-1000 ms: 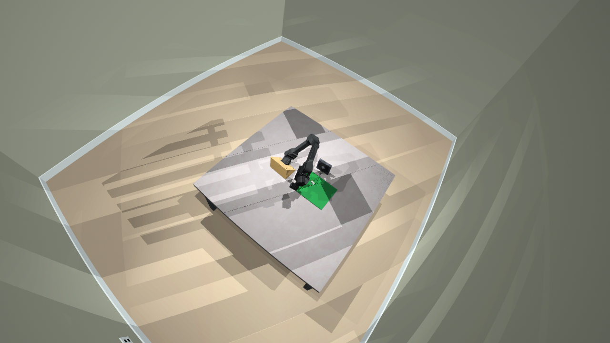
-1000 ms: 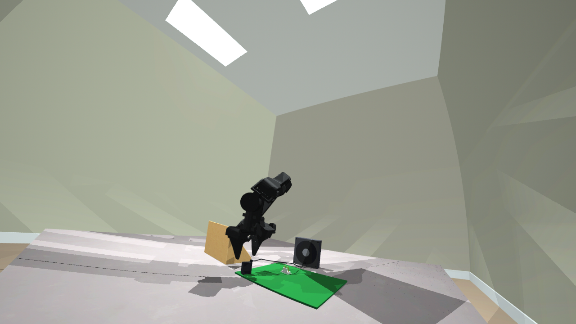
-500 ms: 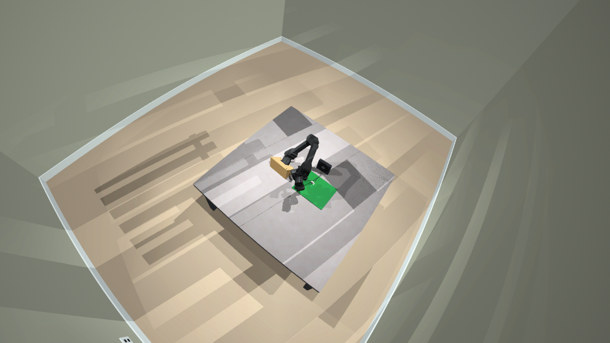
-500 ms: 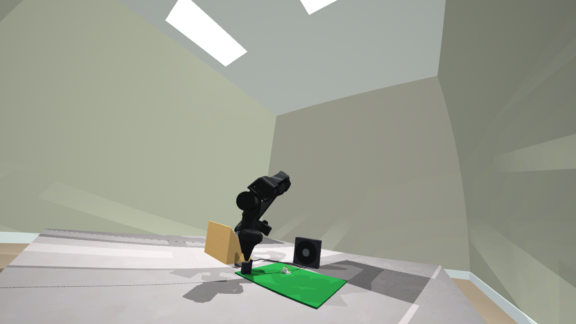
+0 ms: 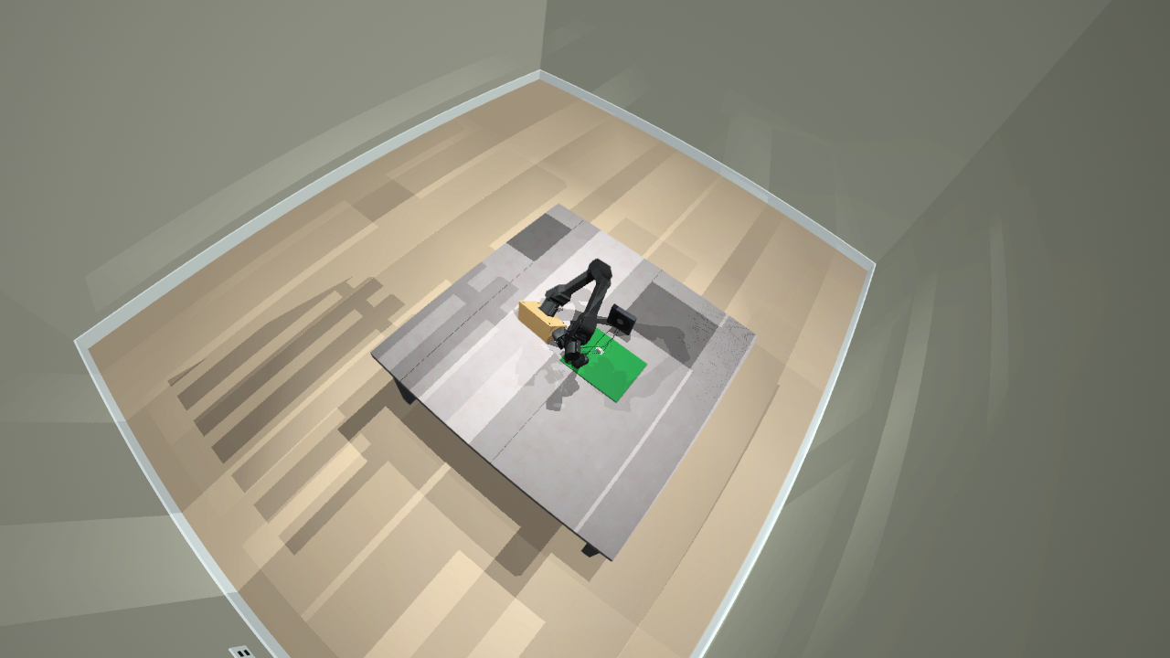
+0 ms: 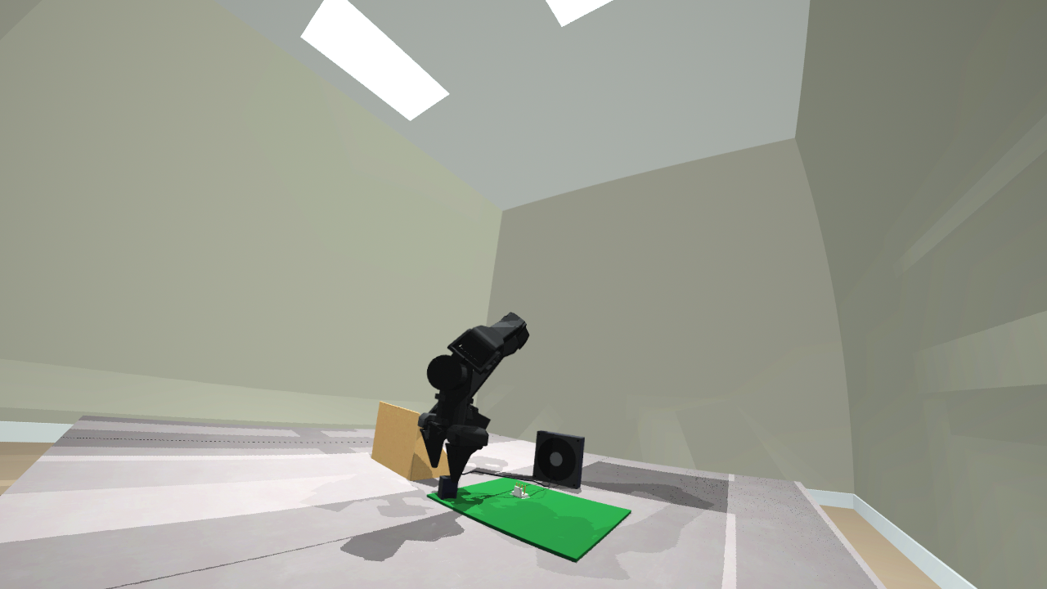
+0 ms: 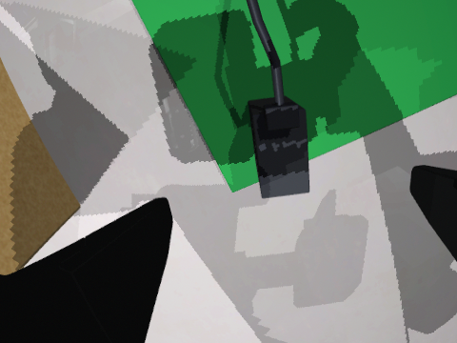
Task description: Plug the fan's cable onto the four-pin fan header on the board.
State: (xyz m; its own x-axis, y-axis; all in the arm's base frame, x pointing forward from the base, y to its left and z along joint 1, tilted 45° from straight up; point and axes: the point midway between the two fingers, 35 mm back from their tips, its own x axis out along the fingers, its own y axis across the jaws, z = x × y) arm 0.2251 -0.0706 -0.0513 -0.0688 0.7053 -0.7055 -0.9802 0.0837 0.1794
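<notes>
The black fan plug is 1 cm to the left of my gripper tip and 3 cm below it. The rest, counted from my gripper tip: green board 11 cm ahead, 13 cm to the left, 6 cm below; black fan 3 cm ahead, 31 cm to the left, 1 cm above.
</notes>
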